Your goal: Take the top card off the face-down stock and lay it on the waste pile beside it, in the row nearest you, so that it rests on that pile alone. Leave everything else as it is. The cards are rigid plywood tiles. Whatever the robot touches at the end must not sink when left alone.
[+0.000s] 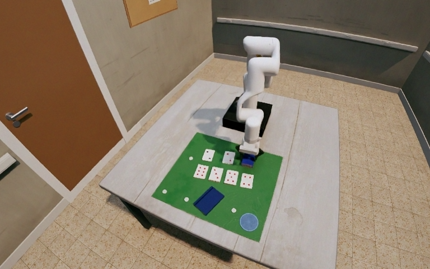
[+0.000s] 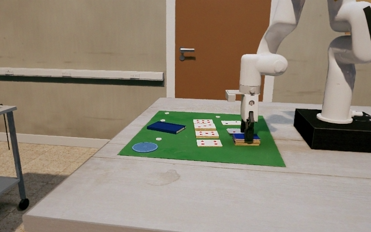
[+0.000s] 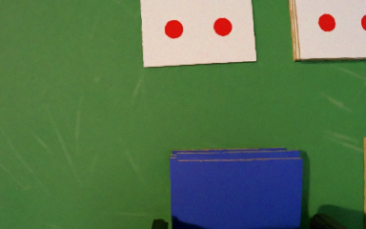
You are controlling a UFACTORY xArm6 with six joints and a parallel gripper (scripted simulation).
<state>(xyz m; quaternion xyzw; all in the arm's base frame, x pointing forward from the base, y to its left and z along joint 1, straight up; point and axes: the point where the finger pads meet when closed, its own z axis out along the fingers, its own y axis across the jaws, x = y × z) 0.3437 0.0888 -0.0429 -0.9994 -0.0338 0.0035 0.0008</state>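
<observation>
My hand is 2 cm above the tile. The rest, counted from my hand: green mat 16 cm ahead, 11 cm to the right, 5 cm below; then card 4 cm ahead, 24 cm to the right, 3 cm below.
</observation>
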